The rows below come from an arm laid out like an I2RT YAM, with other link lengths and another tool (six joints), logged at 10 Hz.
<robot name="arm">
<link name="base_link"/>
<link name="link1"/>
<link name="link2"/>
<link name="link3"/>
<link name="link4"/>
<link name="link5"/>
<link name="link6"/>
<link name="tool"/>
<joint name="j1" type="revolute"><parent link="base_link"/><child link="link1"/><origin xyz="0 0 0.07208"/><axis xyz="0 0 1"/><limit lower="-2.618" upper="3.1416"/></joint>
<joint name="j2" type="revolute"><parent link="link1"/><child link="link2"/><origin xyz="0.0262 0.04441 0.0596" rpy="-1.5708 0 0"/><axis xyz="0 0 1"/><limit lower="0" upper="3.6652"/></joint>
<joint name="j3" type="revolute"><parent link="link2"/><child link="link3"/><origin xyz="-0.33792 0 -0.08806" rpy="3.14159 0 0"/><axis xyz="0 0 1"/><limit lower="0" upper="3.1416"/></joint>
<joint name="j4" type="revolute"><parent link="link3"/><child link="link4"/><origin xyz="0.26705 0.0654 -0.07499"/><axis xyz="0 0 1"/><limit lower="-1.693" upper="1.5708"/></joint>
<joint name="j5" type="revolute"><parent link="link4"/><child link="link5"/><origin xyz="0.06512 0.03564 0.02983" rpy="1.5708 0 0"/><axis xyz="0 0 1"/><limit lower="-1.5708" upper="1.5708"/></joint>
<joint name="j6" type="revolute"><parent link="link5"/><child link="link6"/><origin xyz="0.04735 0 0.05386" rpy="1.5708 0 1.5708"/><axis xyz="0 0 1"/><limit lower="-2.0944" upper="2.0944"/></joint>
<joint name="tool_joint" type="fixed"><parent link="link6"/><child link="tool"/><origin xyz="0.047 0.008 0.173" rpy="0 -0.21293 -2.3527"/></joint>
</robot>
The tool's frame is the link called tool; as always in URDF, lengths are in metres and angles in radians.
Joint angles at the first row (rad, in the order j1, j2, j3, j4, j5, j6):
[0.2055, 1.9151, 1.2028, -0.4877, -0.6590, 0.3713]
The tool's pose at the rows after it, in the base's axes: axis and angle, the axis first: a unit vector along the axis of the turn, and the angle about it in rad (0 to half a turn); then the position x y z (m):
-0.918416 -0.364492 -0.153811 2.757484 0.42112 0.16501 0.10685
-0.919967 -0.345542 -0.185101 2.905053 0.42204 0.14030 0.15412
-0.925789 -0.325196 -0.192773 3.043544 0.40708 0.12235 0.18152
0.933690 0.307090 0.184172 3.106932 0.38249 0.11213 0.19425
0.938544 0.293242 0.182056 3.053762 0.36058 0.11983 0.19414
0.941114 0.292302 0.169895 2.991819 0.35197 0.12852 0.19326
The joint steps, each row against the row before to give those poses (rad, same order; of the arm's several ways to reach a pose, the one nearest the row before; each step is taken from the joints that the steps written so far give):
[-0.0007, -0.1241, 0.0217, -0.0511, 0.1385, 0.0134]
[0.0196, -0.1192, 0.0331, -0.0677, 0.1548, 0.0176]
[0.0549, -0.0915, 0.0020, -0.0588, 0.1727, 0.0376]
[0.0934, -0.0645, -0.0163, -0.0598, 0.1888, 0.0641]
[0.0974, -0.0365, -0.0378, -0.0119, 0.1121, 0.0900]
[0.0815, 0.0243, 0.0190, -0.0399, 0.0959, 0.0565]

